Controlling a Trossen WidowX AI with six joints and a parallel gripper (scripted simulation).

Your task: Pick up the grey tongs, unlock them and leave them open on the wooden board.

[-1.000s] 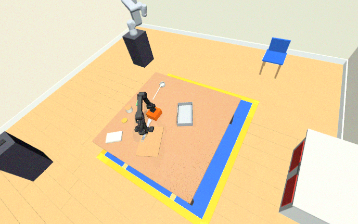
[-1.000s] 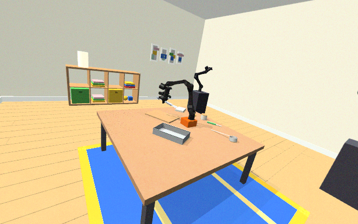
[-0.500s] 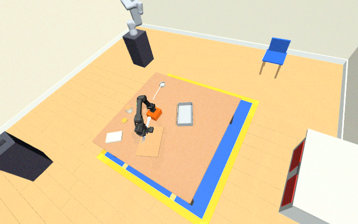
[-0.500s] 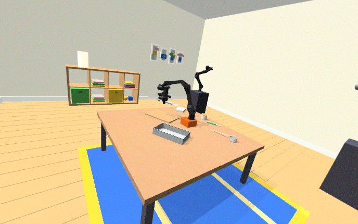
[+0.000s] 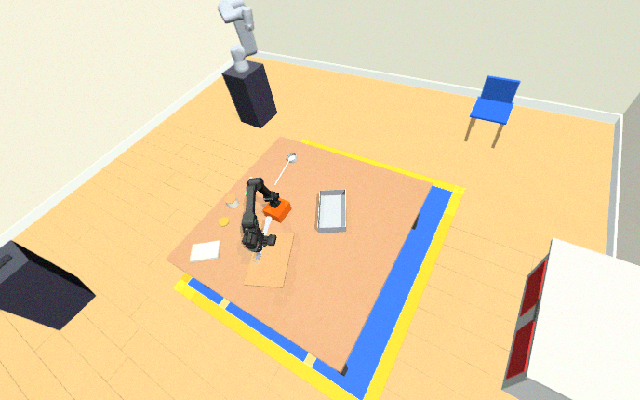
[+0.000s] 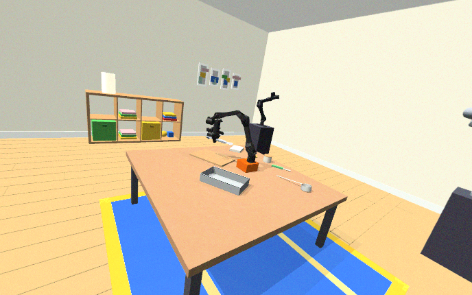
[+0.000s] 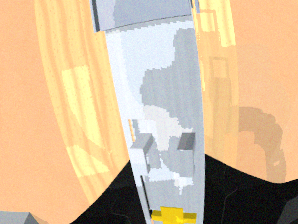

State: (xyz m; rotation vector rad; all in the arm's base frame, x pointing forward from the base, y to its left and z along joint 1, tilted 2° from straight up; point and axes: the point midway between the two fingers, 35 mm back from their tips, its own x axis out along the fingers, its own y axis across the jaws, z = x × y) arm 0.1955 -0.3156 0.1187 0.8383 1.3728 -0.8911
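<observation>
My gripper tip is now 14 cm above the wooden board. The rest, counted from my gripper tip: roasting tin (16 cm ahead, 48 cm to the left, 12 cm below); then yellow lock piece (1 cm to the left, 4 cm above); then white block (40 cm behind, 17 cm to the right, 13 cm below).
</observation>
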